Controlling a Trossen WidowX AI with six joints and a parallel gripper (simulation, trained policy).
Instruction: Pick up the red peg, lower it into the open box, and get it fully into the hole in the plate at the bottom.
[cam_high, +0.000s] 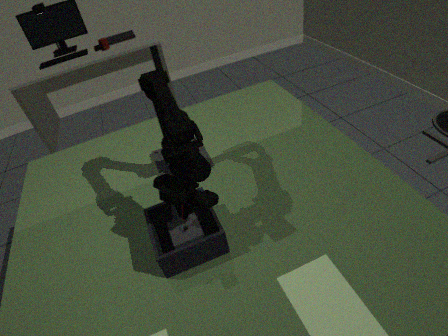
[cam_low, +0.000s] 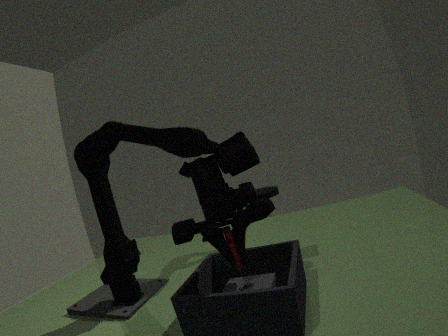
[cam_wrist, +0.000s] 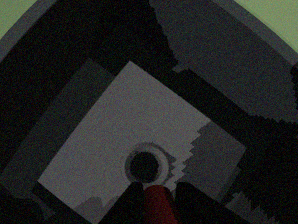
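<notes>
Now: the red peg 1 cm behind my gripper tip, 2 cm to the left of it and 3 cm above it. Also, from my gripper tip: grey plate: 1 cm to the right, 5 cm below; dark box: 1 cm to the right, 7 cm below.
</notes>
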